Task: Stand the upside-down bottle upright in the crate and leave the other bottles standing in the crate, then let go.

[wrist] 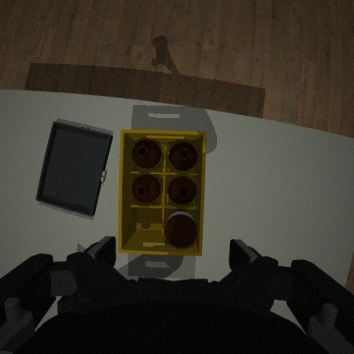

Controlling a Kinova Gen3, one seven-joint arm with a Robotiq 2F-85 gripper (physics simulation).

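Frame: origin at the arm's base, x left, y back, z up, level; millimetres.
Where they show: gripper, fingertip midpoint: (172, 250).
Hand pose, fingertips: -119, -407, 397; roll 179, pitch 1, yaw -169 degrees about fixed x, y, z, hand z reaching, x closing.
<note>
After its pixels a point has its place, as x, y, z.
A yellow crate (120, 200) {-3, -380, 110} with six compartments in two columns stands on the table, below and ahead of my gripper. Four brown bottles (146, 153) {-36, -493, 98} (183, 155) {-117, -506, 98} (146, 189) {-53, -414, 98} (182, 190) {-131, -429, 98} stand neck up in the two far rows. The upside-down bottle (180, 230) {-146, -340, 98} shows its broad round base in the near right compartment. The near left compartment holds no bottle. My gripper (172, 250) {-119, -407, 397} is open and empty, high above the table, with its fingertips seen to either side of the crate's near end.
A dark shallow tray (75, 169) {199, -409, -60} lies on the white table (270, 185) {-406, -489, -65}, left of the crate and slightly turned. The table's far edge runs beyond the crate, with a wooden floor (215, 40) past it. Shadows fall on the table around the crate.
</note>
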